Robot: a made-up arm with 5 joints.
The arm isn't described. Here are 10 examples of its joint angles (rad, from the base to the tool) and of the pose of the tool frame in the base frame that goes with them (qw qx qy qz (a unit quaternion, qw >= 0); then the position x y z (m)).
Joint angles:
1: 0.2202 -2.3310 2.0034 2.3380 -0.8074
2: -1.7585 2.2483 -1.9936 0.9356 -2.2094
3: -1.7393 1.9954 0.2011 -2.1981 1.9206
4: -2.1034 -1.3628 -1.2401 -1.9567 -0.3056
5: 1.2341 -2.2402 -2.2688 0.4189 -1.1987
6: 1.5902 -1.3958 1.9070 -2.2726 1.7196
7: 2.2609 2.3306 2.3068 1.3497 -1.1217
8: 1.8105 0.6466 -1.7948 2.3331 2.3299
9: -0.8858 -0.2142 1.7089 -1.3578 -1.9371
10: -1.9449 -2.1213 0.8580 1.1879 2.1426
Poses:
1: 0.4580 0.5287 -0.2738 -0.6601 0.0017 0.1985 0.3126
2: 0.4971 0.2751 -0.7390 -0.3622 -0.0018 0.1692 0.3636
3: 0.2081 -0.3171 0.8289 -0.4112 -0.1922 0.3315 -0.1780
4: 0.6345 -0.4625 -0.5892 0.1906 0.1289 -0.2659 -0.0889
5: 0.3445 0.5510 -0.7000 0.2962 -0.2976 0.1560 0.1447
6: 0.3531 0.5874 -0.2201 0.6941 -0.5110 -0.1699 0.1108
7: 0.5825 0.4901 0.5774 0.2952 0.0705 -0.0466 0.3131
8: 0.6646 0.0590 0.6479 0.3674 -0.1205 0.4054 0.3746
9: 0.3223 -0.7172 -0.0146 0.6177 0.1413 -0.2454 0.0414
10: 0.0879 0.6147 -0.0047 0.7839 0.0863 -0.4546 0.1396
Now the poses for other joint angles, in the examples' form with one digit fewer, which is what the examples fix.
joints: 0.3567 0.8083 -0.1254 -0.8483 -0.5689
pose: 0.806 -0.033 -0.413 -0.422 0.222 0.107 0.049
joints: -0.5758 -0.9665 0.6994 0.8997 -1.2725
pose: 0.829 -0.094 0.503 -0.226 0.188 0.172 0.099
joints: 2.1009 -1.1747 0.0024 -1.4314 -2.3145
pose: 0.670 0.222 0.617 0.348 -0.289 0.227 0.220
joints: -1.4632 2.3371 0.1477 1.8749 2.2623
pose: 0.466 0.045 -0.804 -0.368 0.102 0.372 0.386
